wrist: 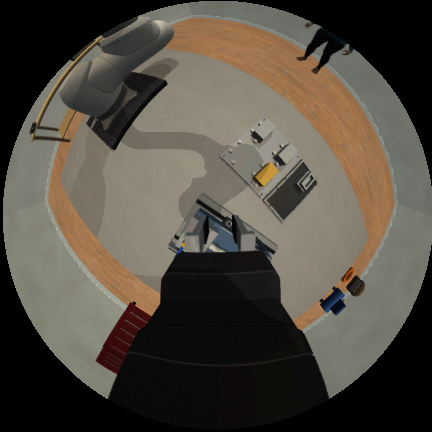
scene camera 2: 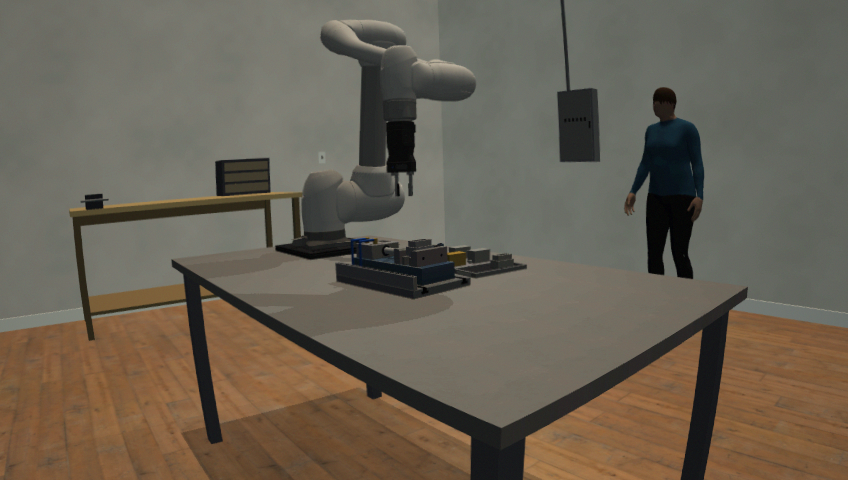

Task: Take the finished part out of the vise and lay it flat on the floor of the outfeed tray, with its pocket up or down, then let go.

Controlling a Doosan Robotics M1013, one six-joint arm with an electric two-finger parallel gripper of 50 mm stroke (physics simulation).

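Places are measured from the arm's base along level axes (x left, y back, z up), in metres.
Pixels of known places: gripper, fingertip midpoint: (wrist: 219, 223) (scene camera 2: 404, 196); arm's base, link origin: (wrist: 114, 103) (scene camera 2: 325, 244).
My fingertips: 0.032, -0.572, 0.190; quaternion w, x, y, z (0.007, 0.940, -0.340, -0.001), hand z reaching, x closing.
Note:
For each thing: its middle in the pictures, then the offset to it from my fingertips, as dx, dy, dz. "pt": a spot on its surface instead.
- vise, body centre: (scene camera 2: 400, 264) (wrist: 225, 251) -0.078, -0.113, -0.163
- grey block, body centre: (scene camera 2: 420, 247) -0.059, -0.182, -0.115
- grey piece with a pocket, body centre: (scene camera 2: 502, 260) (wrist: 304, 180) +0.243, -0.117, -0.189
- grey plate with pegs, body centre: (wrist: 263, 154) +0.188, +0.023, -0.208
- yellow block, body centre: (scene camera 2: 454, 259) (wrist: 264, 174) +0.145, -0.020, -0.186
- blue fitting, surface spot: (scene camera 2: 357, 252) pt -0.146, -0.002, -0.140
The vise (scene camera 2: 437, 273) (wrist: 228, 239), with a blue body on a grey base, stands on the table. A grey block (scene camera 2: 420, 242) shows at the top of its jaws in the scene view; whether it is the finished part or a piece of the vise I cannot tell. My gripper (scene camera 2: 404, 191) (wrist: 219, 223) is open, with its fingers apart, well above the vise and pointing down. It hides much of the vise in the wrist view. The outfeed tray (scene camera 2: 493, 271) (wrist: 284, 201) has a dark floor and low rim. A grey piece with a pocket (scene camera 2: 502, 259) (wrist: 300, 183) lies at its far end.
A grey plate with pegs (wrist: 240, 156) adjoins the tray. It bears a yellow block (scene camera 2: 456, 257) (wrist: 266, 174) and grey blocks (scene camera 2: 478, 255) (wrist: 285, 153). A blue fitting (scene camera 2: 357, 252) rises at the vise's left end. A person (scene camera 2: 672, 154) stands beyond the table.

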